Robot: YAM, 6 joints.
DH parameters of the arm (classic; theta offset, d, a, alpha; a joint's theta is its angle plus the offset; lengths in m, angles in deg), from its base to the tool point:
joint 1: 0 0.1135 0.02 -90
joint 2: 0 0 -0.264 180
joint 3: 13.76 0 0.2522 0
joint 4: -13.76 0 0.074 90
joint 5: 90 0 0 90
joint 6: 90 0.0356 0 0
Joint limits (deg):
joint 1: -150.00..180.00
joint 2: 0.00..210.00
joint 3: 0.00..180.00
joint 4: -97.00..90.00
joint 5: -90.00..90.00
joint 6: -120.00..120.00
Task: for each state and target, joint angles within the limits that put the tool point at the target. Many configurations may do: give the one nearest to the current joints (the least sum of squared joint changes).
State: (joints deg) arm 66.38 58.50 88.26 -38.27 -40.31 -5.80
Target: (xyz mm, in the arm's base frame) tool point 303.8 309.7 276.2
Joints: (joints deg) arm 42.83 109.33 92.17 -26.77 -35.37 -5.80
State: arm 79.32 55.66 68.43 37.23 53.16 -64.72
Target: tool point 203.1 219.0 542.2
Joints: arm 52.29 84.79 93.45 36.86 48.60 -64.72
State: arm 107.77 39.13 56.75 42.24 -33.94 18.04
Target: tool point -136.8 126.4 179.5
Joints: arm 130.53 54.39 11.16 29.32 -37.83 18.04
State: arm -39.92 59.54 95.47 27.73 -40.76 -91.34
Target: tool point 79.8 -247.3 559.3
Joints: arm -76.71 76.89 91.89 25.90 -35.74 -91.34
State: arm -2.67 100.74 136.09 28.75 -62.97 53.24
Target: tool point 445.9 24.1 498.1
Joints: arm -0.99 116.81 125.75 26.11 -63.32 53.24
